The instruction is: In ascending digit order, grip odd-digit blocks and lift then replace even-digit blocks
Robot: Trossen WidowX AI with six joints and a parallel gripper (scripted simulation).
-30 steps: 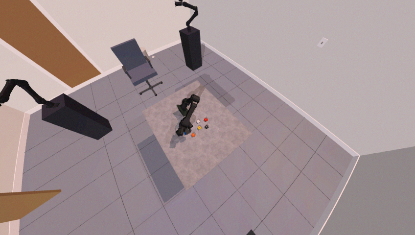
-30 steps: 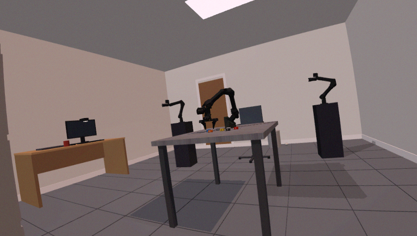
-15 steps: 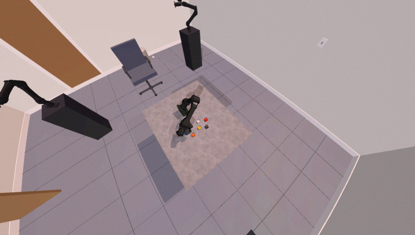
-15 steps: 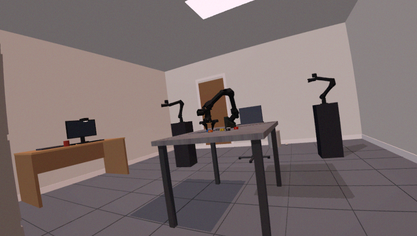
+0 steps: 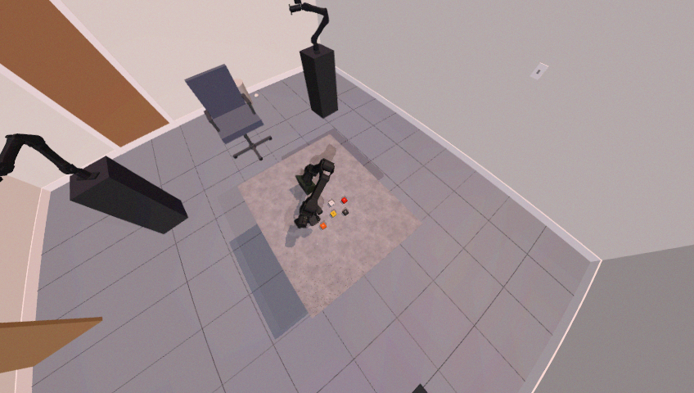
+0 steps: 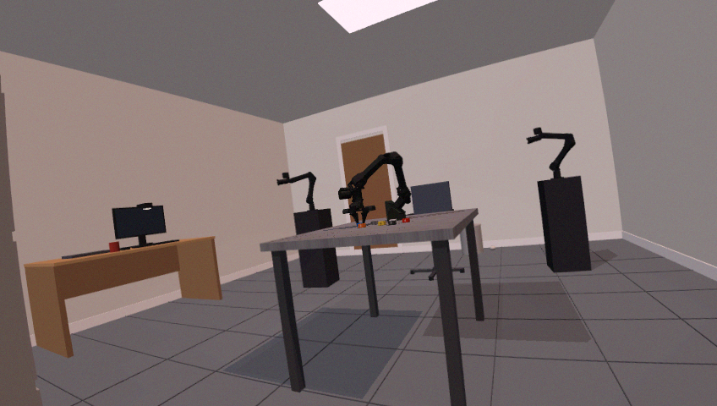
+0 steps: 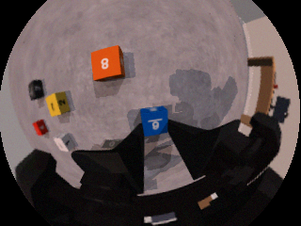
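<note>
My gripper tip is now 10 mm short of the blue block. From my gripper tip the other things lie so: yellow block 60 mm ahead, 150 mm to the left; then orange block 90 mm ahead, 40 mm to the left; then dark grey block 110 mm ahead, 220 mm to the left.
</note>
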